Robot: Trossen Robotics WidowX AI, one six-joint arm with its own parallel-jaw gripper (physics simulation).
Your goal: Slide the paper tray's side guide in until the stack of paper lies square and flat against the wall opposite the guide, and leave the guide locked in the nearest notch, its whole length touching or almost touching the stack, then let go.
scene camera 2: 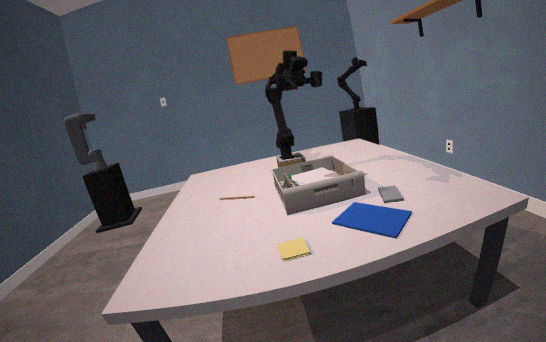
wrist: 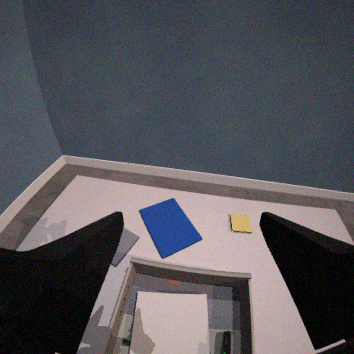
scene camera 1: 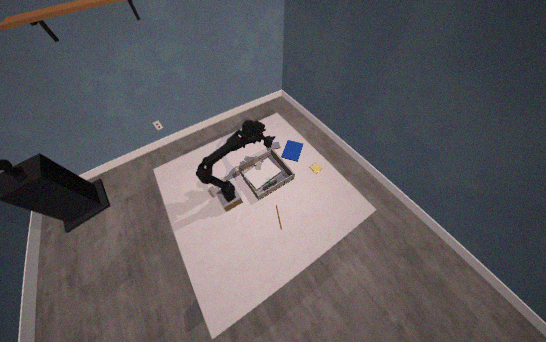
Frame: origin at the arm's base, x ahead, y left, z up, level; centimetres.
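Seen in the pictures: gripper, fingertip midpoint: (scene camera 2: pixel 308 86) (wrist: pixel 192 219) (scene camera 1: pixel 270 133); arm's base, link origin: (scene camera 2: pixel 286 157) (scene camera 1: pixel 230 196).
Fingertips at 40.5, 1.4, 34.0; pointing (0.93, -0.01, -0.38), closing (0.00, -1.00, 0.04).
Offsets run from my fingertips to a thing's top centre, as dx, dy, dz. "*": to the spot under its first point. Level surfaces: height alone.
The grey paper tray @(-6.9, -1.4, -32.7) (scene camera 1: pixel 275 190) (scene camera 2: pixel 325 196) (wrist: pixel 250 310) holds a white stack of paper @(-8.8, +1.0, -38.2) (scene camera 1: pixel 261 173) (scene camera 2: pixel 314 176) (wrist: pixel 172 320). The side guide, a dark upright piece @(* -11.0, -11.2, -38.5) (scene camera 1: pixel 270 184) (wrist: pixel 226 341) with a green mark, stands on the stack's right side in the wrist view. A grey strip shows between it and the stack. The stack lies near the tray's left wall in that view; whether it touches squarely cannot be told, as the near end is cut off. My gripper (scene camera 1: pixel 272 142) (wrist: pixel 192 219) is open and empty, high above the tray, with its fingers wide apart.
A blue book @(+27.7, +2.8, -41.5) (scene camera 1: pixel 292 150) (scene camera 2: pixel 372 219) (wrist: pixel 170 228), a yellow note pad @(+28.5, -24.0, -41.2) (scene camera 1: pixel 315 168) (scene camera 2: pixel 294 249) (wrist: pixel 241 223) and a grey flat item @(+18.1, +18.3, -41.3) (scene camera 1: pixel 275 145) (scene camera 2: pixel 390 194) (wrist: pixel 126 247) lie around the tray. A brown pencil @(-22.6, -33.4, -41.6) (scene camera 1: pixel 279 217) (scene camera 2: pixel 237 198) lies on the table @(dz -42.3) (scene camera 1: pixel 225 280) (scene camera 2: pixel 190 270).
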